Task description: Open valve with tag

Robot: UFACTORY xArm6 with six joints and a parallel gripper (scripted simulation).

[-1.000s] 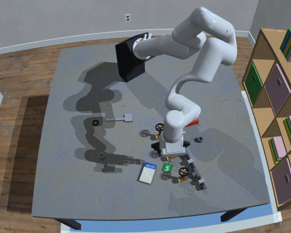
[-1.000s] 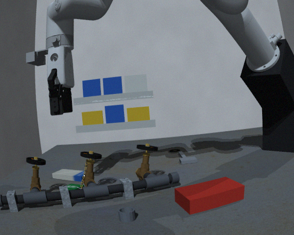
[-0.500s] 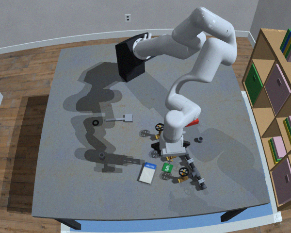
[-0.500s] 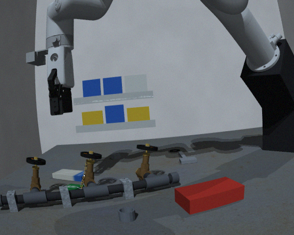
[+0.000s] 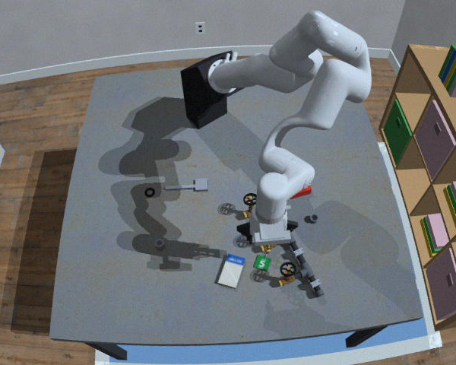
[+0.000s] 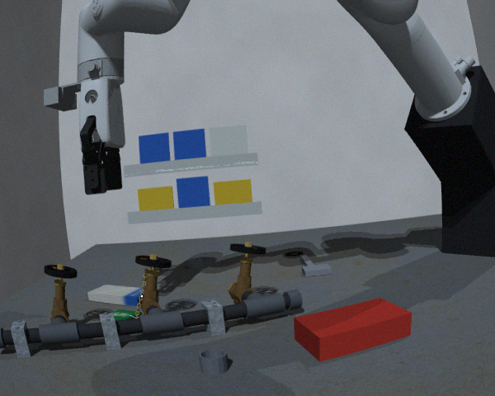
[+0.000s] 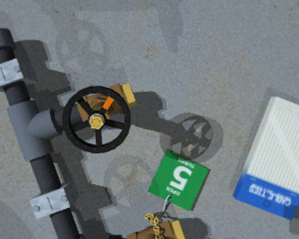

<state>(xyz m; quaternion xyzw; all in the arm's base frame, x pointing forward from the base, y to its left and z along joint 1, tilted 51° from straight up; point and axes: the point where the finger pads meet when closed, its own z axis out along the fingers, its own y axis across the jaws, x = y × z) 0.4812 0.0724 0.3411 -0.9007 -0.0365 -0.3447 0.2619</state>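
The green tag lies 200 mm below my hand and 10 mm behind it. Also, from my hand: notepad (190 mm below, 90 mm to the right, 60 mm ahead); then grey nut (360 mm to the right, 190 mm below, 20 mm ahead); then red block (340 mm behind, 180 mm below, 50 mm to the left).
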